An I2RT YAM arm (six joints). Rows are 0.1 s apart.
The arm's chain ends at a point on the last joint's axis. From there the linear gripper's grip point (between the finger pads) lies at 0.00 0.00 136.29 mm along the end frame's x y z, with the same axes.
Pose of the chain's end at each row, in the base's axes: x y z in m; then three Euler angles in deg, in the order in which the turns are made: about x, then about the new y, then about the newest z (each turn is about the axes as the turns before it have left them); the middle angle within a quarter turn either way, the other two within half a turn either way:
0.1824 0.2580 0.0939 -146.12 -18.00 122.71
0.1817 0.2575 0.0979 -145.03 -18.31 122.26
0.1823 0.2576 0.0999 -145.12 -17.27 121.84
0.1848 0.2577 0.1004 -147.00 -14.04 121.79
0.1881 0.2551 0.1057 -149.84 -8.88 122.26
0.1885 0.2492 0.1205 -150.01 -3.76 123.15
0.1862 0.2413 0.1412 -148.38 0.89 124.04
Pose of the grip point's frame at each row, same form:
0.1403 0.3303 -0.0137 -146.12 -18.00 122.71
0.1389 0.3317 -0.0081 -145.03 -18.31 122.26
0.1418 0.3320 -0.0069 -145.12 -17.27 121.84
0.1517 0.3297 -0.0105 -147.00 -14.04 121.79
0.1671 0.3228 -0.0107 -149.84 -8.88 122.26
0.1796 0.3172 0.0027 -150.01 -3.76 123.15
0.1883 0.3127 0.0252 -148.38 0.89 124.04

